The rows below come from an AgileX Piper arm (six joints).
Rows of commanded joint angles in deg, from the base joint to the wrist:
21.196, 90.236, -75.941, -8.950, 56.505, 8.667
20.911, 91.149, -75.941, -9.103, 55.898, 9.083
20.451, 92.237, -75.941, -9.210, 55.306, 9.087
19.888, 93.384, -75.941, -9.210, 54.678, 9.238
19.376, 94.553, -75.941, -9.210, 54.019, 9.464
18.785, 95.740, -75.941, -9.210, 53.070, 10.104
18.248, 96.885, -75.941, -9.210, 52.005, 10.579
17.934, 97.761, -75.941, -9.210, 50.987, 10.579
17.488, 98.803, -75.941, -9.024, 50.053, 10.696
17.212, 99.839, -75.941, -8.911, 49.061, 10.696
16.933, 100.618, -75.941, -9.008, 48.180, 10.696
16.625, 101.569, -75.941, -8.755, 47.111, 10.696
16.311, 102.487, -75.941, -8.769, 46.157, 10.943
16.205, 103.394, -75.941, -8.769, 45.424, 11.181
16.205, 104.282, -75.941, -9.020, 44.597, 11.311
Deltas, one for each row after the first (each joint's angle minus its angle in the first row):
-0.285, 0.913, 0.000, -0.153, -0.607, 0.416
-0.745, 2.001, 0.000, -0.260, -1.199, 0.420
-1.308, 3.148, 0.000, -0.260, -1.827, 0.571
-1.820, 4.317, 0.000, -0.260, -2.486, 0.797
-2.411, 5.504, 0.000, -0.260, -3.435, 1.437
-2.948, 6.649, 0.000, -0.260, -4.500, 1.912
-3.262, 7.525, 0.000, -0.260, -5.518, 1.912
-3.708, 8.567, 0.000, -0.074, -6.452, 2.029
-3.984, 9.603, 0.000, 0.039, -7.444, 2.029
-4.263, 10.382, 0.000, -0.058, -8.325, 2.029
-4.571, 11.333, 0.000, 0.195, -9.394, 2.029
-4.885, 12.251, 0.000, 0.181, -10.348, 2.276
-4.991, 13.158, 0.000, 0.181, -11.081, 2.514
-4.991, 14.046, 0.000, -0.070, -11.908, 2.644

